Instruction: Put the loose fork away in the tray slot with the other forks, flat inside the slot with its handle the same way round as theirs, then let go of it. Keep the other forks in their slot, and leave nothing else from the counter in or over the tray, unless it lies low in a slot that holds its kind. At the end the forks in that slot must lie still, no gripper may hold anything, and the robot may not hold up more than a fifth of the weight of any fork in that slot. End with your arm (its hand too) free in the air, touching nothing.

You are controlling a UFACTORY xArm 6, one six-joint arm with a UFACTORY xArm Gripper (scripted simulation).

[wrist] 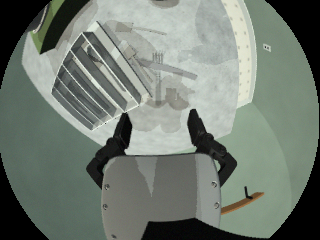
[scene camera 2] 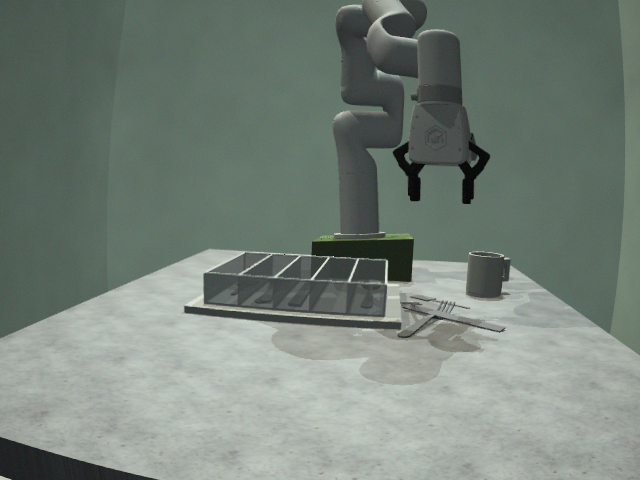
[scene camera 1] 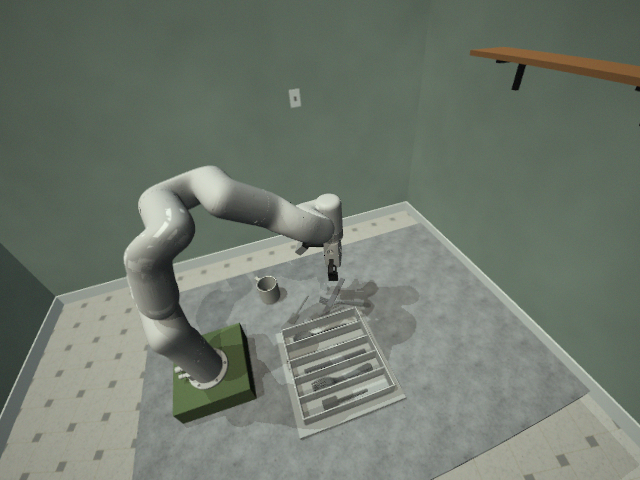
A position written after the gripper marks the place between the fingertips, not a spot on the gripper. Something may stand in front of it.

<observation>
In view: the gripper (scene camera 2: 440, 202) and a cutlery tray (scene camera 2: 308, 284).
The gripper is seen too in the wrist view (wrist: 159, 117) and in scene camera 1 (scene camera 1: 334, 270). The cutlery tray is seen too in the wrist view (wrist: 80, 102) and in scene camera 1 (scene camera 1: 350, 312).
</observation>
